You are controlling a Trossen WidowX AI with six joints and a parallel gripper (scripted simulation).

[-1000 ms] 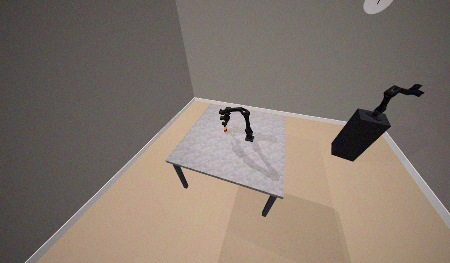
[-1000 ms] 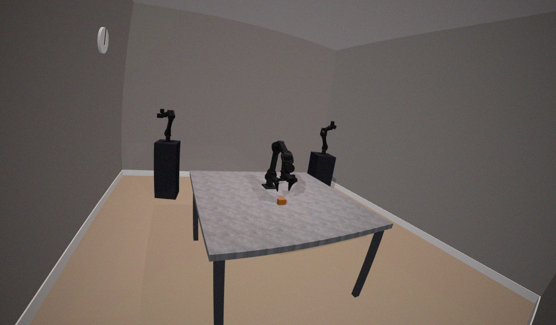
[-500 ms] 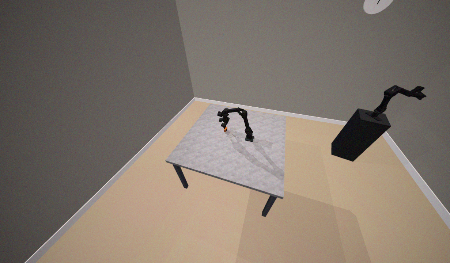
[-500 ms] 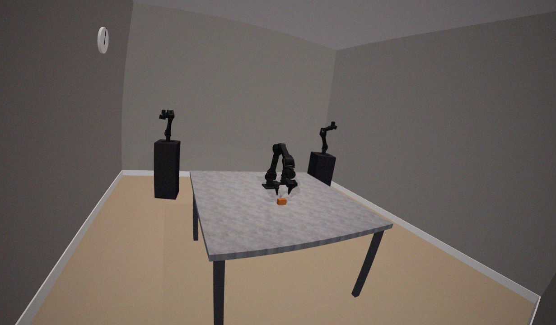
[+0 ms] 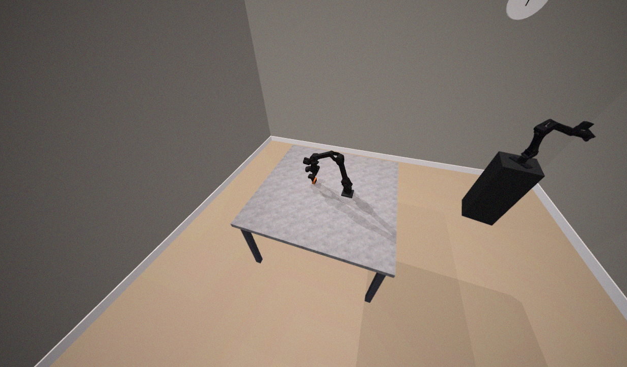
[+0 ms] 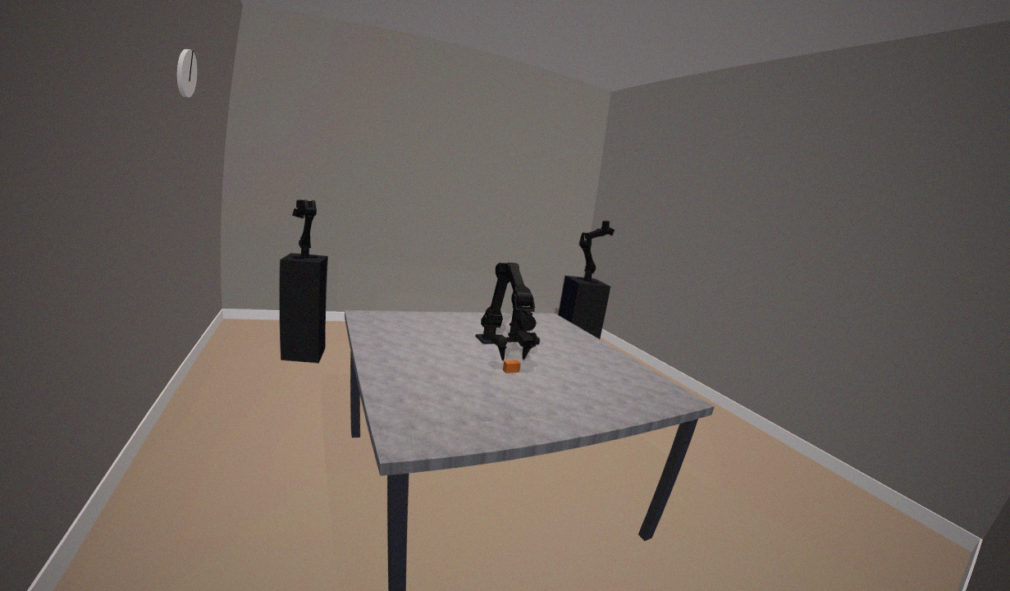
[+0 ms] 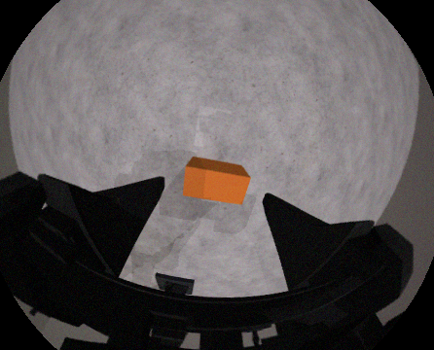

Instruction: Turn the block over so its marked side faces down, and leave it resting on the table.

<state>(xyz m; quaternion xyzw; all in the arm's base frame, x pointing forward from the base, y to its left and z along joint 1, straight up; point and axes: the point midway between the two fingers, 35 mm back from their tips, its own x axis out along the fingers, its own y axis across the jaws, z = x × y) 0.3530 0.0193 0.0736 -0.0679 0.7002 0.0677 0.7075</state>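
The orange block is 30 mm below my gripper tip and 10 mm behind it.
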